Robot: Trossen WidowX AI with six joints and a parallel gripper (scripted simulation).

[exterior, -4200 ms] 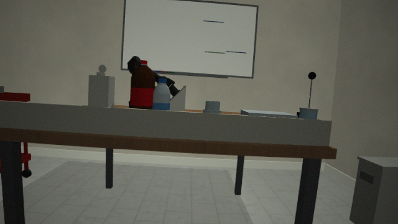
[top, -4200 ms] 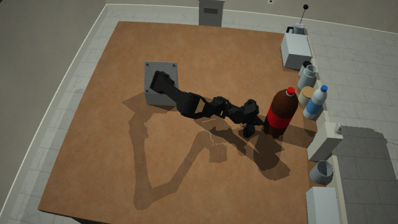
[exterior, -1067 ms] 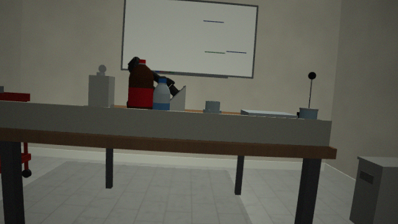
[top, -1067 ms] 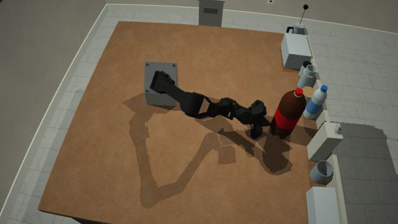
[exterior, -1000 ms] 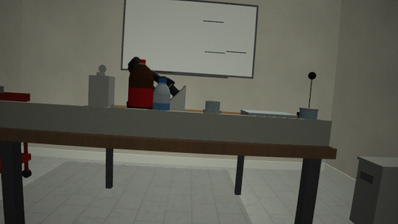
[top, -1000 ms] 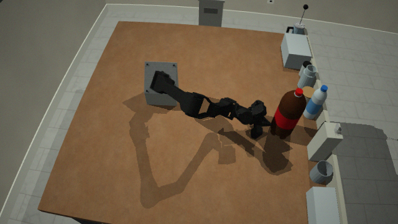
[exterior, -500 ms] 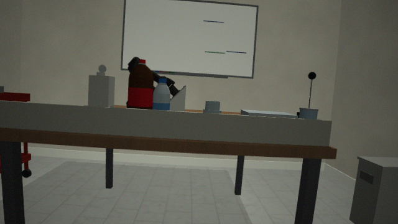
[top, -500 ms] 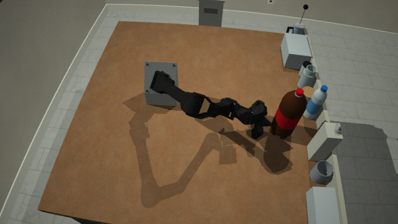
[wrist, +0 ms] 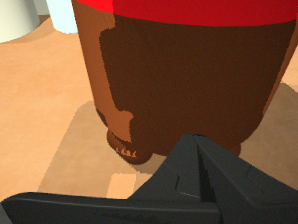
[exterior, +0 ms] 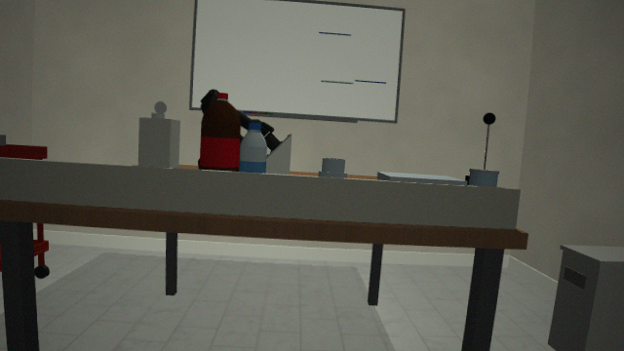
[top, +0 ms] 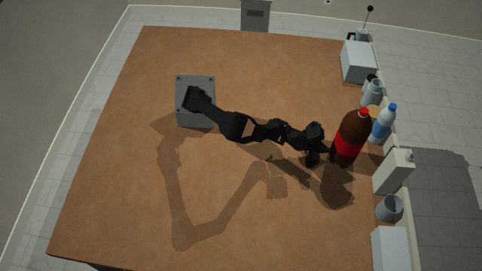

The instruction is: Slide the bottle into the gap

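My hand is 90 mm short of the cola bottle, 10 mm to the right of it and 90 mm below it. Also, from my hand: grey cup: 260 mm ahead, 210 mm to the right, 30 mm below; blue-capped water bottle: 240 mm ahead, 130 mm to the left, 50 mm above; cork-lidded jar: 230 mm ahead, 220 mm to the left, 20 mm below.
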